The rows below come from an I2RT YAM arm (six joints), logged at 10 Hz.
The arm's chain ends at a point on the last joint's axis. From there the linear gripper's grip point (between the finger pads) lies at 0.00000 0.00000 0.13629 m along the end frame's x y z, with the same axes.
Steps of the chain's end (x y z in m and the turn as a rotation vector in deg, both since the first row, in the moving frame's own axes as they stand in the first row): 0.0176, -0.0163, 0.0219, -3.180, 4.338, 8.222; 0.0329, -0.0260, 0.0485, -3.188, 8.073, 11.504; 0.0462, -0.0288, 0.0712, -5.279, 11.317, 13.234; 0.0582, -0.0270, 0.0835, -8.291, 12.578, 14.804; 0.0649, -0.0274, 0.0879, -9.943, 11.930, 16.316; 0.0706, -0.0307, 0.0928, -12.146, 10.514, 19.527; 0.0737, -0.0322, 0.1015, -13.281, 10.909, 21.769
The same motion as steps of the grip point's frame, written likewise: 0.0273, -0.0080, 0.0213, -3.180, 4.338, 8.222; 0.0511, -0.0166, 0.0469, -3.188, 8.073, 11.504; 0.0712, -0.0134, 0.0680, -5.279, 11.317, 13.234; 0.0849, -0.0039, 0.0788, -8.291, 12.578, 14.804; 0.0892, -0.0004, 0.0830, -9.943, 11.930, 16.316; 0.0900, 0.0015, 0.0875, -12.146, 10.514, 19.527; 0.0928, 0.0030, 0.0955, -13.281, 10.909, 21.769
